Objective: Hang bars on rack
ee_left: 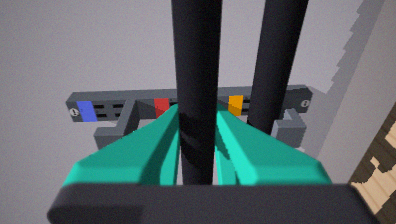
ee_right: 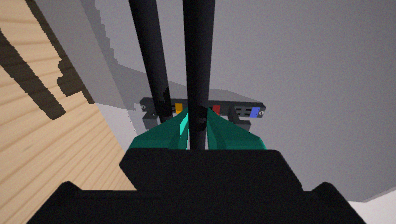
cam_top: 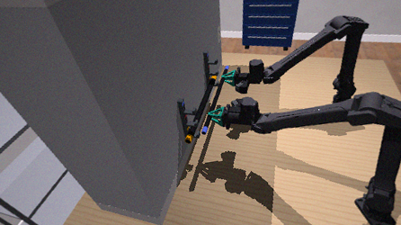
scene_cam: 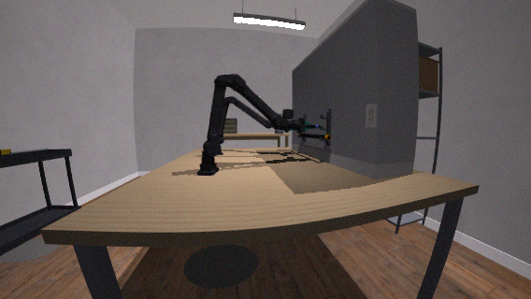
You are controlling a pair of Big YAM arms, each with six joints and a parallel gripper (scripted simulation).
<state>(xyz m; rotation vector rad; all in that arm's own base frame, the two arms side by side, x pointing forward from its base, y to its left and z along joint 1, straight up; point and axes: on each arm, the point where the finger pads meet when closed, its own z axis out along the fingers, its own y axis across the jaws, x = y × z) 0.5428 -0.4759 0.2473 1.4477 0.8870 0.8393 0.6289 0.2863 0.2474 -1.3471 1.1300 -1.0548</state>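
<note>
Right now the blue-ended bar is 150 mm to the right of my left hand and 10 mm behind it. The rest, counted from my left hand: orange-ended bar 150 mm to the right, 70 mm below, 70 mm ahead; then grey wall block 260 mm ahead, 200 mm above, 180 mm to the right.
</note>
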